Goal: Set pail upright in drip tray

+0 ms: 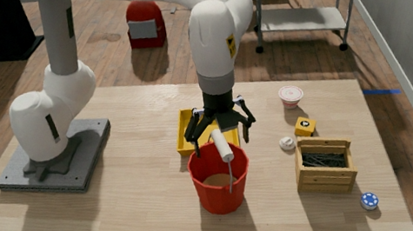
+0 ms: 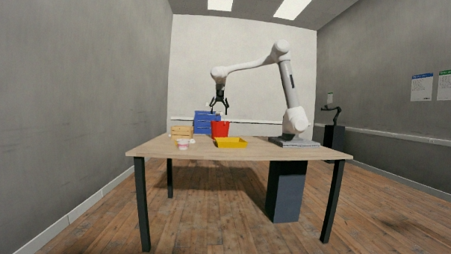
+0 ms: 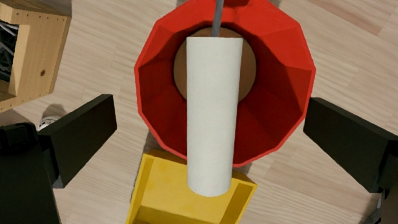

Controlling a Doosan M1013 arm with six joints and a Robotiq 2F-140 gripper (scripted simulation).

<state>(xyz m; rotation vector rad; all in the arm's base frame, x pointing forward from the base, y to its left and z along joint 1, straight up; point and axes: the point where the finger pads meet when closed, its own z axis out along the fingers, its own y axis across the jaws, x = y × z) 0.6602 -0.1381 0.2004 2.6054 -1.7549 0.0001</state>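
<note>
My gripper is now 10 mm past the red pail and 100 mm above it. Also, from my hand: white cup (260 mm ahead, 450 mm to the left, 200 mm below); blue disc (460 mm ahead, 40 mm to the right, 230 mm below); yellow drip tray (80 mm behind, 280 mm to the left, 230 mm below).
</note>
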